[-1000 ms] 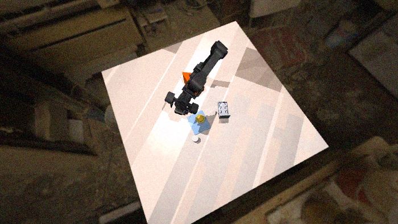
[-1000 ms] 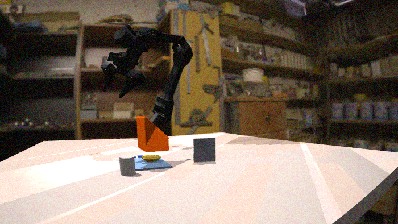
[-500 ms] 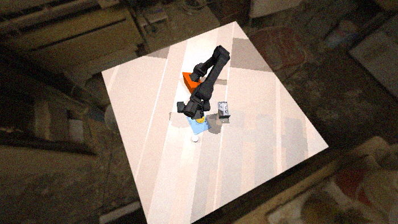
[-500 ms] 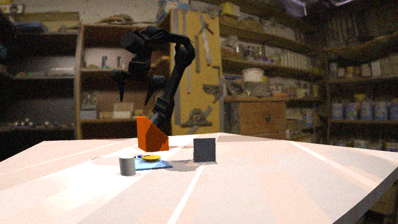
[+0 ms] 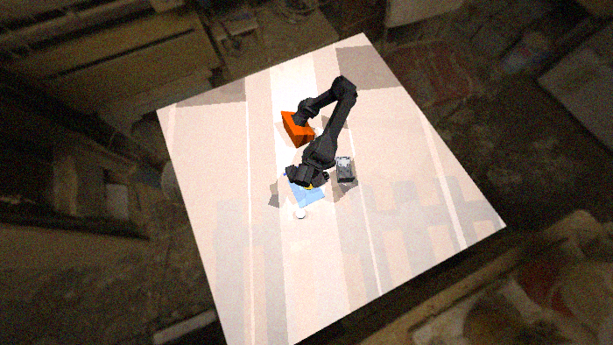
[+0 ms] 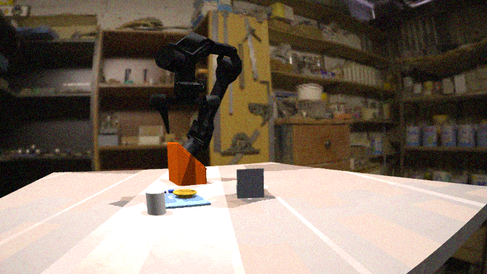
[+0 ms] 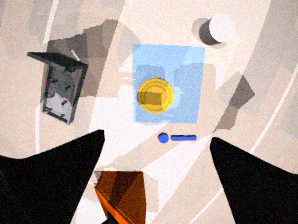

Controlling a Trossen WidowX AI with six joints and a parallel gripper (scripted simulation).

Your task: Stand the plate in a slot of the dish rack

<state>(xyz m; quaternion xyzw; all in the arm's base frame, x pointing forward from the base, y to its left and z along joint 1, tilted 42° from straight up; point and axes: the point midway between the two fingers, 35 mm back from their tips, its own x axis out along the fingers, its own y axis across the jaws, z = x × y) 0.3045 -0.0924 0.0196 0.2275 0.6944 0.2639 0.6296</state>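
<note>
My gripper tip is 10 mm past the yellow plate and 160 mm above it. From my gripper tip the other things lie so: light blue mat (10 mm ahead, 20 mm to the right, 170 mm below); then dish rack (10 mm behind, 190 mm to the left, 150 mm below).
</note>
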